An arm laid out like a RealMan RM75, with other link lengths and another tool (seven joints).
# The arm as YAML. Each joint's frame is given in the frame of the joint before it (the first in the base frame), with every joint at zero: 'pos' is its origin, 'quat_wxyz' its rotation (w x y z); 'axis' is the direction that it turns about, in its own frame. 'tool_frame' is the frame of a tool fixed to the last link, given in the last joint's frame.
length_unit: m
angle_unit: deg
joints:
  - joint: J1
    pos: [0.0, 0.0, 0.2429]
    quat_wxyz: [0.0, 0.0, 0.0, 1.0]
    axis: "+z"
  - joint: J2
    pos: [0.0, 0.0, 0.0]
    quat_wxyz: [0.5, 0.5, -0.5, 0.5]
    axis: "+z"
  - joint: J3
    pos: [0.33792, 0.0, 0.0]
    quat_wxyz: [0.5, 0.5, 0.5, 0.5]
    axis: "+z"
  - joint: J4
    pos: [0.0, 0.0, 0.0]
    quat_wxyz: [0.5, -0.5, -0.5, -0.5]
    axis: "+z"
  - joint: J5
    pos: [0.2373, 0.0, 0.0]
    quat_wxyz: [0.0, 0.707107, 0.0, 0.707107]
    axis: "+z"
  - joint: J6
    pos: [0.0, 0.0, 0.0]
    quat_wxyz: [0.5, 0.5, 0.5, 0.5]
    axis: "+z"
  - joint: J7
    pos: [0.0, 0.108, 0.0]
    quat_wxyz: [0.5, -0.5, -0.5, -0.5]
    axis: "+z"
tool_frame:
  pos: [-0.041, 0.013, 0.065]
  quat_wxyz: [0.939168, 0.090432, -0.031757, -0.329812]
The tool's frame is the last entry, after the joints.
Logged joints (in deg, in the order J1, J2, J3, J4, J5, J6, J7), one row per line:
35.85, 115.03, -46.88, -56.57, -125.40, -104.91, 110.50
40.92, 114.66, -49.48, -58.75, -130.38, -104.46, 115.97
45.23, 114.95, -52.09, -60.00, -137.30, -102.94, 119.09
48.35, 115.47, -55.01, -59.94, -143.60, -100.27, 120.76
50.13, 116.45, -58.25, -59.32, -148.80, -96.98, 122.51
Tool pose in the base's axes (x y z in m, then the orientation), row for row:
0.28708, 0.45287, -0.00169, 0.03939, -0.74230, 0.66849, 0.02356
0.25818, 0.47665, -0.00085, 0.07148, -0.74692, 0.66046, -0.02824
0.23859, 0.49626, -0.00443, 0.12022, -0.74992, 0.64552, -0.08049
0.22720, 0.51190, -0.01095, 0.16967, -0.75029, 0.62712, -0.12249
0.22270, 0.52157, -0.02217, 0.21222, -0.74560, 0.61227, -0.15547
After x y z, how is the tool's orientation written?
As a quaternion, w x y z.
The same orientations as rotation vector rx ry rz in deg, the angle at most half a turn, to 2 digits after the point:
-130.36, 117.40, 4.14
-128.65, 113.76, -4.86
-125.54, 108.06, -13.47
-122.16, 102.11, -19.94
-118.64, 97.42, -24.74

